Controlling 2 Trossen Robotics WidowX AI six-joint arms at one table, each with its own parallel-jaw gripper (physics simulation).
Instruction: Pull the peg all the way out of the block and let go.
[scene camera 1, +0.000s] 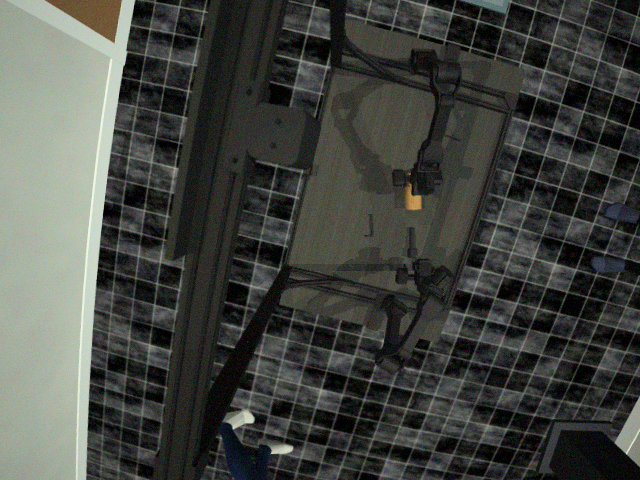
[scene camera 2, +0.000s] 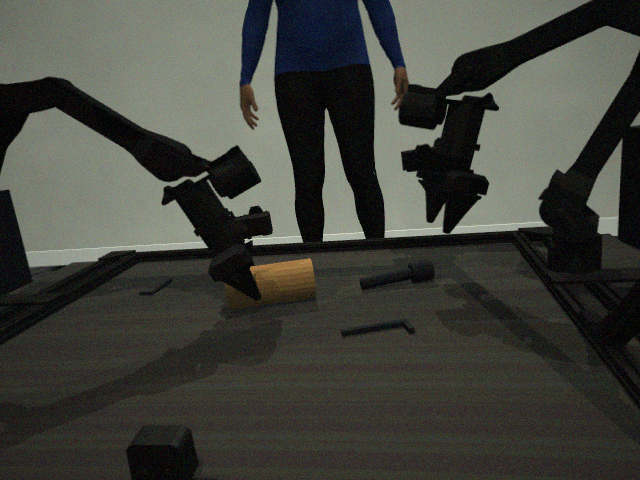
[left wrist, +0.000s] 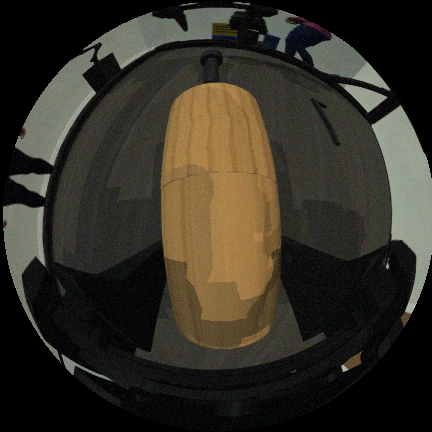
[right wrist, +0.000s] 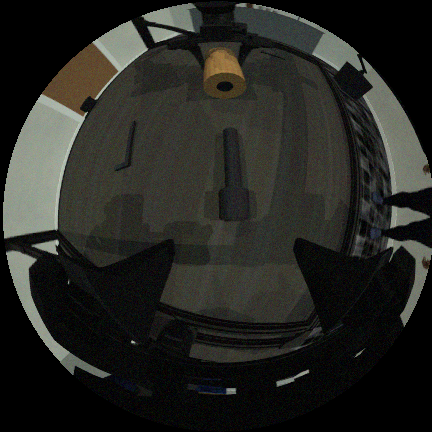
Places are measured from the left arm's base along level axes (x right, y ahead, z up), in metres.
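Pixels of known places: left gripper, fingertip midpoint: (scene camera 1: 412, 186) (scene camera 2: 258, 292) (left wrist: 220, 241); right gripper, fingertip midpoint: (scene camera 2: 437, 227) (right wrist: 236, 245); left arm's base, link origin: (scene camera 1: 417, 64); right arm's base, link origin: (scene camera 1: 388, 301) (scene camera 2: 575, 271) (left wrist: 245, 43) (right wrist: 178, 330).
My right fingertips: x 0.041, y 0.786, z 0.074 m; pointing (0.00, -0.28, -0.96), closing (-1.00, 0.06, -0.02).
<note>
Ahead of a thing's pixels: the offset from my right fingertips to its top centre.
The orange-brown wooden block {dx -0.007, dy -0.291, dz -0.027 m} (scene camera 1: 413, 200) (scene camera 2: 289, 281) (left wrist: 220, 225) (right wrist: 222, 64) is a cylinder lying on its side, with a dark hole in its end face in the right wrist view. The dark peg {dx -0.006, dy -0.075, dz -0.055 m} (scene camera 1: 411, 238) (scene camera 2: 387, 277) (left wrist: 212, 71) (right wrist: 233, 165), with a thicker head, lies on the table apart from the block, its thin end toward the hole. My left gripper (scene camera 2: 248, 283) (left wrist: 220, 241) is shut on the block; one finger is hidden in scene camera 2. My right gripper (scene camera 2: 439, 226) (right wrist: 236, 245) is open and empty, raised above the table near the peg's head.
A dark L-shaped rod {dx +0.175, dy -0.155, dz -0.085 m} (scene camera 1: 370, 224) (scene camera 2: 374, 327) (left wrist: 327, 122) (right wrist: 131, 145) lies beside the peg. Another thin dark rod {dx -0.181, dy -0.511, dz -0.087 m} (scene camera 1: 452, 137) (scene camera 2: 156, 287) lies beyond the left gripper. A dark box shape (scene camera 2: 162, 452) shows at the bottom of scene camera 2. Dark rails edge the table.
</note>
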